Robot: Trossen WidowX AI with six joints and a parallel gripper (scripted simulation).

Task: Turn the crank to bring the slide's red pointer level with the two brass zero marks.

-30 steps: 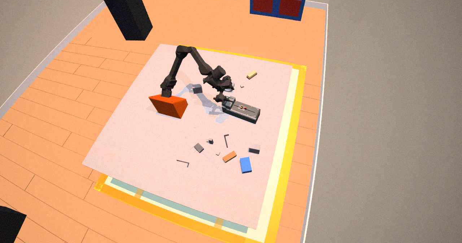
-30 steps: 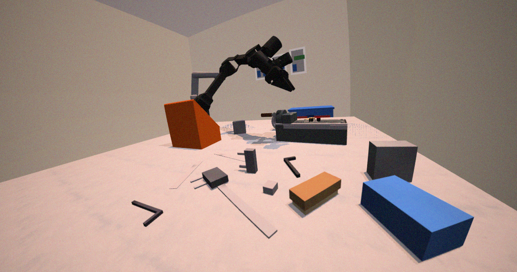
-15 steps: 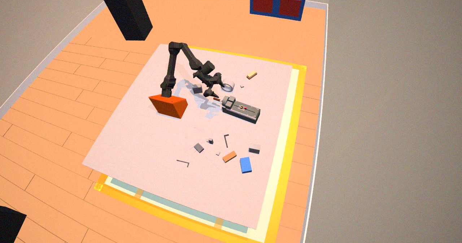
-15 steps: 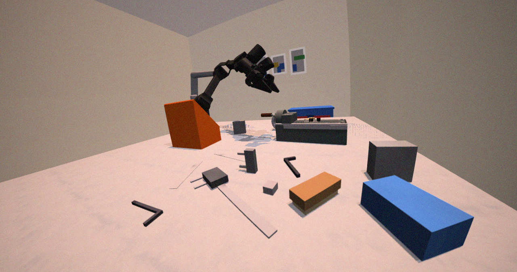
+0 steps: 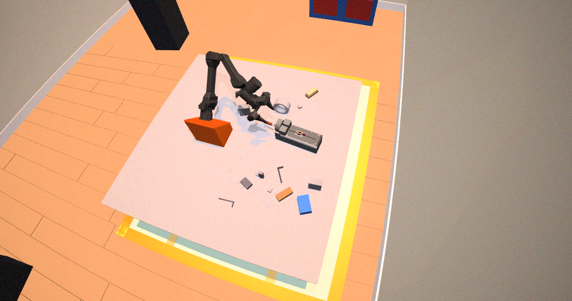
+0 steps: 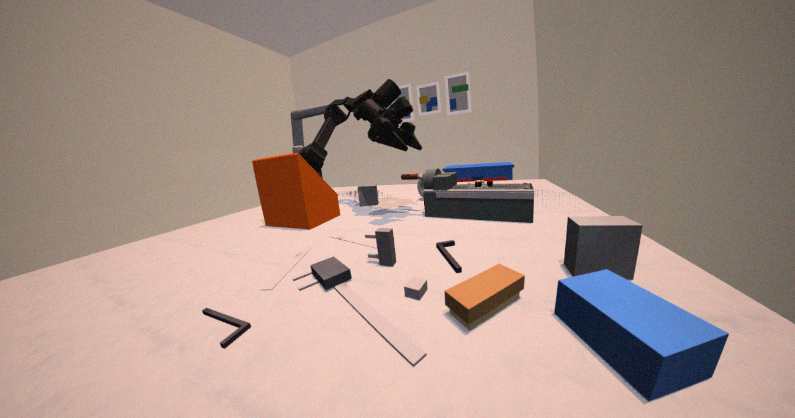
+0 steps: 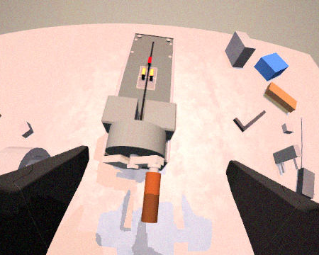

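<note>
The crank handle lies 20 mm behind my gripper tip and 80 mm below it. The rest, counted from my gripper tip: red pointer 190 mm ahead, 30 mm to the right, 100 mm below; then blue block 240 mm ahead, 410 mm to the right, 160 mm below.
</note>
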